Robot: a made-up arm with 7 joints.
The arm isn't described. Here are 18 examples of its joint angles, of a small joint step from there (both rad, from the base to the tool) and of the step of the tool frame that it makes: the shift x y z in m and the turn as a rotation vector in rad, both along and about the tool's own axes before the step.
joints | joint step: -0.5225 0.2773 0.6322 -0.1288 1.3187 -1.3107 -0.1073 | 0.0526 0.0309 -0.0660 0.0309 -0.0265 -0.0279 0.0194
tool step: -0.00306 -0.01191 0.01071 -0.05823 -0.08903 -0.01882
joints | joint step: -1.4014 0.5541 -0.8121 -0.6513 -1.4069 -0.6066 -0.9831 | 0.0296 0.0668 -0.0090 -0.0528 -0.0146 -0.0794 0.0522
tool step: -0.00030 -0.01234 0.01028 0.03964 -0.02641 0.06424
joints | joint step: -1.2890 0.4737 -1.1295 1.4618 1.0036 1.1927 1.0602 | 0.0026 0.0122 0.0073 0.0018 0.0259 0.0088 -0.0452
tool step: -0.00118 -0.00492 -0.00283 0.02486 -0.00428 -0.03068
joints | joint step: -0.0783 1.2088 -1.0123 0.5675 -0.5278 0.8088 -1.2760 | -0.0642 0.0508 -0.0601 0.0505 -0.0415 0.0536 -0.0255
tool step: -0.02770 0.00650 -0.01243 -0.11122 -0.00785 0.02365
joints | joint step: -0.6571 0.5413 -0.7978 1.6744 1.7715 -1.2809 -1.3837 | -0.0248 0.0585 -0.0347 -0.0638 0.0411 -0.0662 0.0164
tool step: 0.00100 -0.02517 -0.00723 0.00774 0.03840 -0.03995
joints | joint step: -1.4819 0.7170 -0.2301 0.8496 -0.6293 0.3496 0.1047 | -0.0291 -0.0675 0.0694 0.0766 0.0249 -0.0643 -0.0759
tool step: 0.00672 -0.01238 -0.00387 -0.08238 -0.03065 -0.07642
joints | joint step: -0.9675 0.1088 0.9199 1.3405 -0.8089 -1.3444 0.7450 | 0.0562 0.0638 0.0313 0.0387 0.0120 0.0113 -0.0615
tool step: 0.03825 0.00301 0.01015 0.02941 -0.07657 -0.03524
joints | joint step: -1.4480 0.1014 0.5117 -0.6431 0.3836 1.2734 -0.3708 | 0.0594 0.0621 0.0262 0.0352 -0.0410 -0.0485 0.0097
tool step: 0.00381 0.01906 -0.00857 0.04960 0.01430 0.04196
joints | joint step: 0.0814 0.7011 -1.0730 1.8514 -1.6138 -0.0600 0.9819 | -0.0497 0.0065 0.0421 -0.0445 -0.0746 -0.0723 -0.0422
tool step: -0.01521 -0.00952 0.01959 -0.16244 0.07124 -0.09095
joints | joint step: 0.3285 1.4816 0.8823 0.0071 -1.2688 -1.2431 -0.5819 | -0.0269 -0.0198 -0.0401 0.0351 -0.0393 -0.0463 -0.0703
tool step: -0.01439 0.00100 -0.00015 0.02580 -0.00514 -0.00241
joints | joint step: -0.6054 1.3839 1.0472 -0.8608 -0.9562 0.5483 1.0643 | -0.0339 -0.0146 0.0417 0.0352 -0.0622 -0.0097 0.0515
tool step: 0.00962 0.00954 0.00340 -0.06075 0.02977 0.09875
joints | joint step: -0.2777 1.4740 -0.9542 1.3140 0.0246 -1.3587 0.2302 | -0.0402 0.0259 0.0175 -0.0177 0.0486 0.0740 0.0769
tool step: 0.00076 0.01535 -0.00240 0.05723 0.05781 0.08444
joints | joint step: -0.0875 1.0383 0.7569 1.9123 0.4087 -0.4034 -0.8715 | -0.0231 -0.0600 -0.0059 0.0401 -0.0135 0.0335 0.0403
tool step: 0.02348 -0.02309 -0.01118 -0.07736 0.02545 -0.03070
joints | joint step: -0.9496 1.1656 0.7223 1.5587 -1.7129 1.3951 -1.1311 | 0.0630 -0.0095 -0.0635 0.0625 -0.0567 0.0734 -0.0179
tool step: -0.03261 -0.00083 -0.00138 -0.06896 -0.06284 0.04980
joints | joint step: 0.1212 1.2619 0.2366 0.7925 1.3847 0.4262 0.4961 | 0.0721 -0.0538 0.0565 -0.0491 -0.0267 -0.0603 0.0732
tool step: -0.01983 -0.00676 0.01235 -0.08482 -0.05319 0.04193
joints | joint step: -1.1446 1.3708 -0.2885 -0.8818 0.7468 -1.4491 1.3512 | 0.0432 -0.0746 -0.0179 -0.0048 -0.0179 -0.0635 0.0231
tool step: -0.00352 -0.01246 0.00401 -0.04765 -0.02296 0.13466
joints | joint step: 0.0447 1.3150 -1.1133 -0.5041 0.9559 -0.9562 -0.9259 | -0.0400 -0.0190 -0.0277 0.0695 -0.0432 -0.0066 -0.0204
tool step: 0.00268 -0.00815 -0.01028 -0.04331 -0.02499 -0.01485
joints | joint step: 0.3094 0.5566 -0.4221 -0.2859 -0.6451 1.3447 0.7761 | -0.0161 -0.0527 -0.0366 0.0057 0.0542 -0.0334 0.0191
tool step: -0.00476 -0.01557 0.00943 -0.00895 -0.05763 0.01644
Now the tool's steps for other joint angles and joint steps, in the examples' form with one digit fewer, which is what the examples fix.
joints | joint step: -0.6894 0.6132 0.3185 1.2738 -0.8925 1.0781 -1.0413 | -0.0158 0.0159 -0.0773 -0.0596 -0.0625 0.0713 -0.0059
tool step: 0.0097 -0.0174 0.0057 0.0042 0.0750 -0.0284
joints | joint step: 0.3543 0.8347 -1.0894 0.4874 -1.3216 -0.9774 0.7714 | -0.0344 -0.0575 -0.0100 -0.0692 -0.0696 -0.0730 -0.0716
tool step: -0.0116 -0.0350 -0.0010 -0.1824 0.0196 -0.0782
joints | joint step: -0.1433 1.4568 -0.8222 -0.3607 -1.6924 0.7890 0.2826 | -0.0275 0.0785 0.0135 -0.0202 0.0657 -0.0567 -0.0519
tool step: -0.0206 0.0091 0.0085 0.0576 -0.0914 0.0633
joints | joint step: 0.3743 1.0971 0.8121 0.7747 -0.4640 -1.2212 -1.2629 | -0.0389 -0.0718 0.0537 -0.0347 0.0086 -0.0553 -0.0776
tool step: 0.0025 -0.0147 0.0029 0.0526 -0.0357 0.0178
